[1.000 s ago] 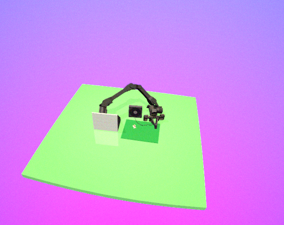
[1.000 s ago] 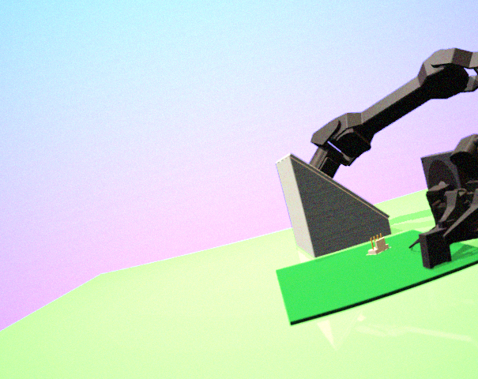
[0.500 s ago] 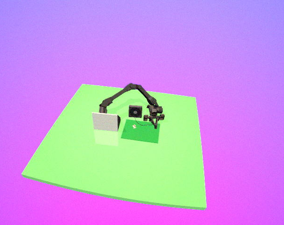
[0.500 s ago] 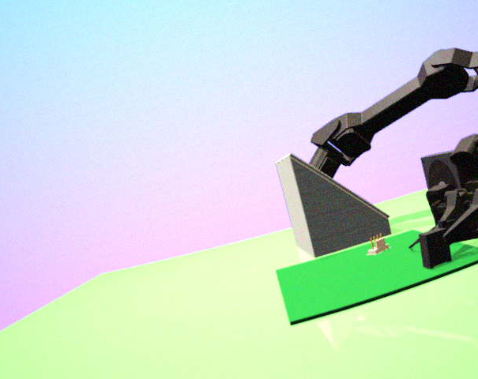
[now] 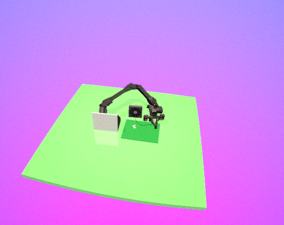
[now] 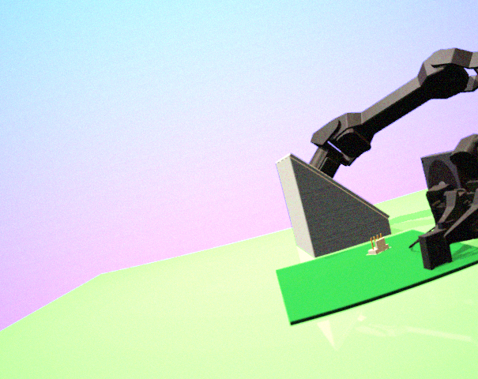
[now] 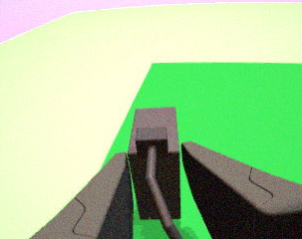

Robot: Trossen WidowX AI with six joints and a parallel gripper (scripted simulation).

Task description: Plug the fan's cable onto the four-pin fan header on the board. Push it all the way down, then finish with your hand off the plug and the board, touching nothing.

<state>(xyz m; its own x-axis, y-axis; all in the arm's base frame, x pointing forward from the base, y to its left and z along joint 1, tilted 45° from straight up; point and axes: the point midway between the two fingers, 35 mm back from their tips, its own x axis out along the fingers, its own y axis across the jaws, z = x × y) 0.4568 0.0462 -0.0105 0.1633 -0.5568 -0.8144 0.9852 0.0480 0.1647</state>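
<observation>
Now: the dark fan plug 1 cm to the right of my gripper tip and 1 cm below it. From my gripper tip the other things lie so: black fan (18 cm behind, 14 cm to the left, 3 cm above); dark green board (12 cm behind, 4 cm to the right, 5 cm below).
</observation>
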